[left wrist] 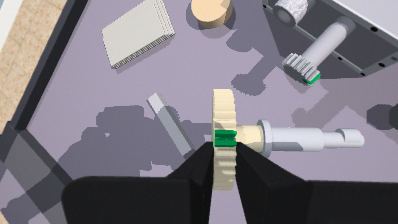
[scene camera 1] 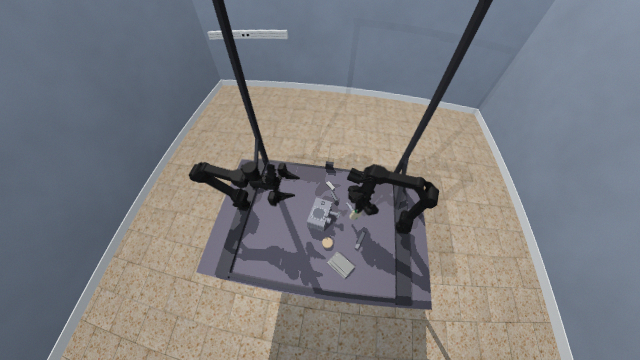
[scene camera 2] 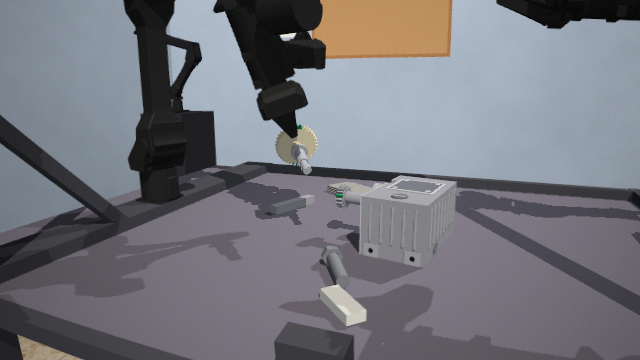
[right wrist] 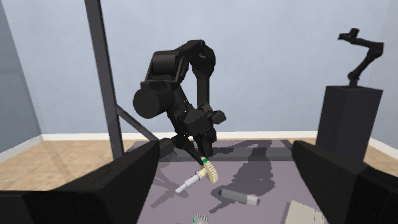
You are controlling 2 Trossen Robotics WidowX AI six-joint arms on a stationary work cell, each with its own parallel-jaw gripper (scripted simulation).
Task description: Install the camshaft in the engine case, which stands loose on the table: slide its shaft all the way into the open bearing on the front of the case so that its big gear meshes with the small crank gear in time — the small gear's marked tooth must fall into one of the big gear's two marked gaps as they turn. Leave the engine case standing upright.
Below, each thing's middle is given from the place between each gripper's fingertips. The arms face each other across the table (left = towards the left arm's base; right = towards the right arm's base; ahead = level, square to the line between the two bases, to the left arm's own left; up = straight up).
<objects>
The crank gear (left wrist: 299,68) is 120 mm below my left hand and 90 mm to the right of it. The rest, counted from my left hand: white block (scene camera 2: 347,309): 200 mm behind, 180 mm below, 160 mm to the right; then grey bar (left wrist: 168,119): 170 mm below, 110 mm ahead, 40 mm to the left.
The crank gear is 28 cm below my right hand (scene camera 1: 297,186), 23 cm to the left of it and 2 cm behind it. Round my right hand: white block (34 cm below, 23 cm behind, 17 cm to the left); grey bar (37 cm to the left, 33 cm below, 9 cm ahead).
</objects>
